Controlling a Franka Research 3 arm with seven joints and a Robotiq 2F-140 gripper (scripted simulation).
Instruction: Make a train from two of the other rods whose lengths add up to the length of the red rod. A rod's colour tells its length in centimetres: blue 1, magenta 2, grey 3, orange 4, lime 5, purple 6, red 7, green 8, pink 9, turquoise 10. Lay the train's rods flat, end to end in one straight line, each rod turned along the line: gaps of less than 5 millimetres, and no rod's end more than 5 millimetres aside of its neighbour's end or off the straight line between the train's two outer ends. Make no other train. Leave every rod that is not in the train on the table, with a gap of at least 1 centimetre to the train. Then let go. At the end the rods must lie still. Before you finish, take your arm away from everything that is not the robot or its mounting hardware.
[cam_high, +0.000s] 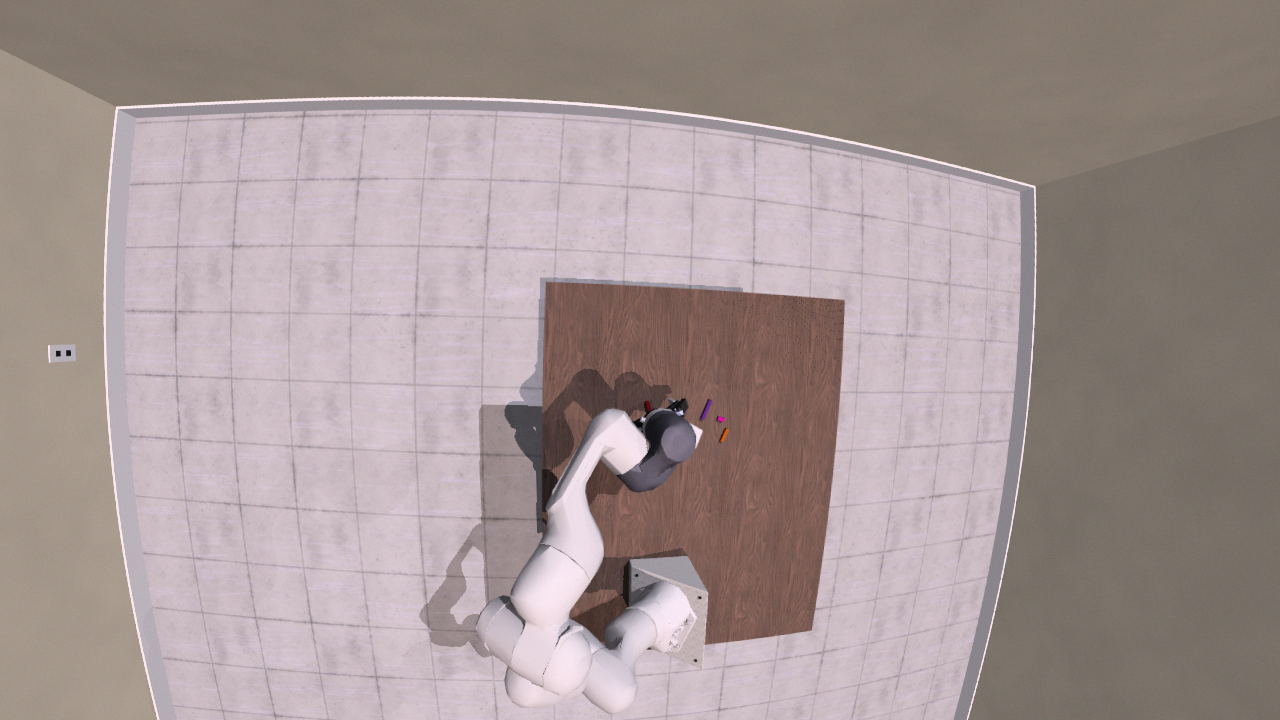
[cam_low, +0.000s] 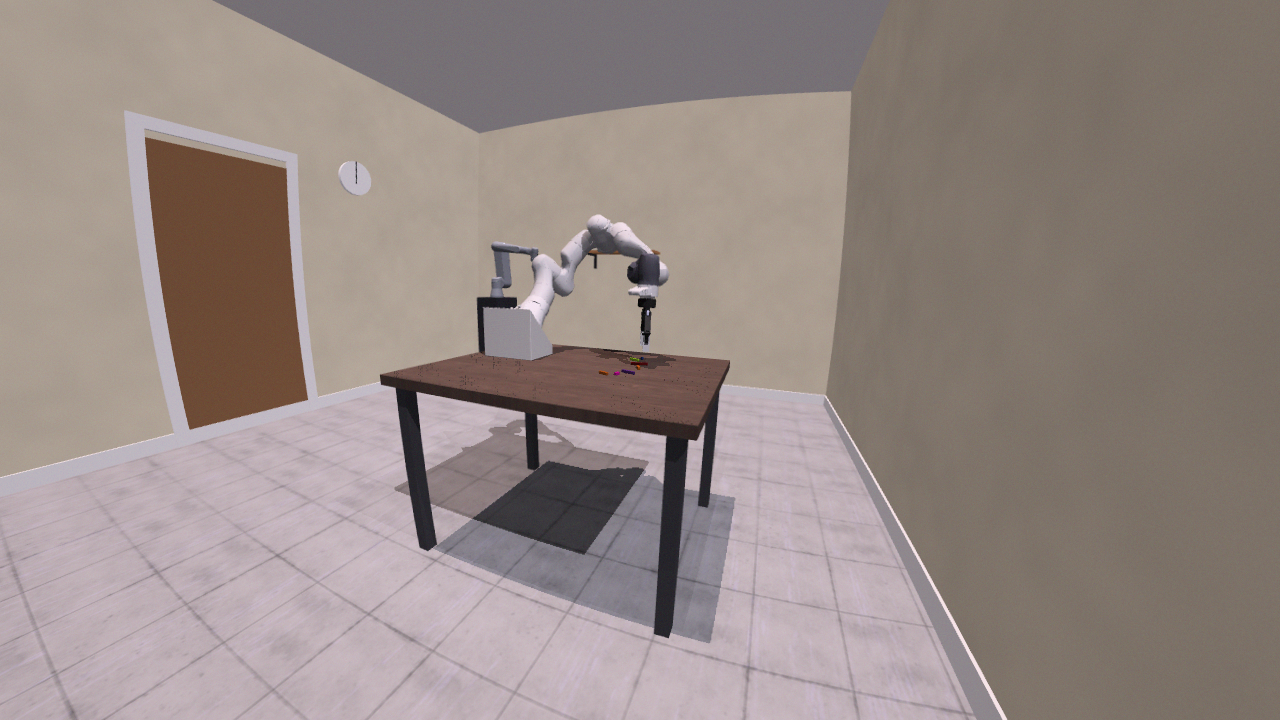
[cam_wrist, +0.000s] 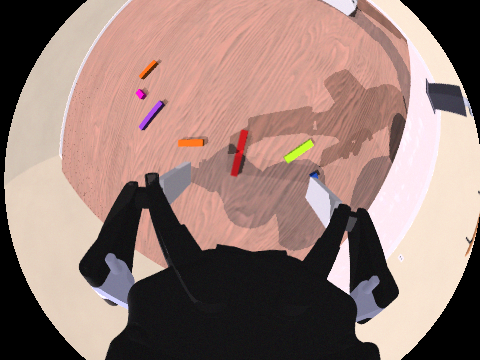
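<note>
The small blue rod is 90 mm to the left of my hand, 70 mm below it and 50 mm behind it. From my hand the other things lie so: red rod (70 mm below, 30 mm to the right, 10 mm behind); purple rod (190 mm to the right, 70 mm below, 20 mm ahead); lime rod (70 mm below, 60 mm behind, 40 mm to the left).
</note>
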